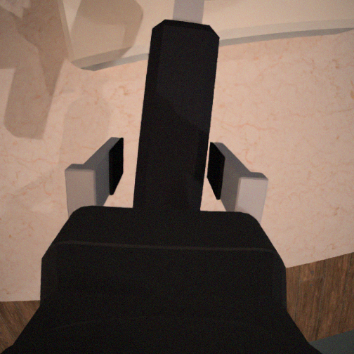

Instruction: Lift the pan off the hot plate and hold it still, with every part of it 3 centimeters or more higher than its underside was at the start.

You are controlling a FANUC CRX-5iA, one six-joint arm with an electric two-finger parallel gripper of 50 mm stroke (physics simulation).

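Observation:
The pan's black handle (175, 95) runs from the top centre down between the fingers and passes out of sight behind the dark gripper body. A short grey metal neck (188, 10) joins it at the top edge; the pan's bowl does not show. The hot plate (280, 17) is a cream slab with a grey lower edge, partly visible across the top. My gripper (165, 157) is open. Its black pads stand on either side of the handle, with a narrow gap at each side, the right one smaller. How deep the handle sits between the pads is hard to tell.
A pink-cream marbled counter (285, 115) lies under the handle. Its front edge meets brown wood (320, 295) at the lower right and lower left. Shadows of the arm fall on the left of the counter and on the hot plate's corner. A grey-green surface shows at the bottom right.

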